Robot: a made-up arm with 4 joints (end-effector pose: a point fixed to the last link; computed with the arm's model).
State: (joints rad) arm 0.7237 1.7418 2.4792 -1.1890
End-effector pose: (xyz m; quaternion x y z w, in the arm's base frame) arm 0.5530 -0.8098 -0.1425 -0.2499 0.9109 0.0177 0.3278
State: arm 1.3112 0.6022 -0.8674 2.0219
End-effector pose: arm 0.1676 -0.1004 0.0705 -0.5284 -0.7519 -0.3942 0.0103
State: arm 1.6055 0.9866 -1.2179 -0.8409
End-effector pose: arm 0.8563 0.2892 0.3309 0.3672 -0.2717 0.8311 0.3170
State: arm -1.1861 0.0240 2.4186 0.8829
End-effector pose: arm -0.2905 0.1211 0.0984 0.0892 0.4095 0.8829 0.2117
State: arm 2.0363 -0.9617 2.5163 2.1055
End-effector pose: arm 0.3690 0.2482 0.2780 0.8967 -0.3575 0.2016 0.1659
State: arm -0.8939 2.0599 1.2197 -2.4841
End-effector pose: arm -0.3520 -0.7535 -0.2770 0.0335 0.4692 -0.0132 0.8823
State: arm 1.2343 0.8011 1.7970 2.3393
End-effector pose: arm 0.5241 0.0902 -0.0987 0.8228 -0.0834 -0.4583 0.3256
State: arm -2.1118 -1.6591 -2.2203 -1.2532
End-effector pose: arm 0.3790 -0.2597 -0.0601 -0.0603 0.4733 0.3878 0.7887
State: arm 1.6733 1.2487 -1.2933 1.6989
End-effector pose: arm 0.2208 0.0227 0.0295 -0.4323 -0.6798 -0.4509 0.3842
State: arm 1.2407 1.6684 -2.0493 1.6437
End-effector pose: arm 0.1940 -0.1113 0.0236 -0.4272 -0.2923 -0.6695 0.5327
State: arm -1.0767 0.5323 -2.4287 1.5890
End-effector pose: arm -0.2599 -0.0831 -0.0170 0.5037 0.2495 0.6075 0.5613
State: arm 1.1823 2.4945 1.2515 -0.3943
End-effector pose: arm 0.2290 -0.3973 -0.5494 0.2600 0.8743 0.1634 0.3759
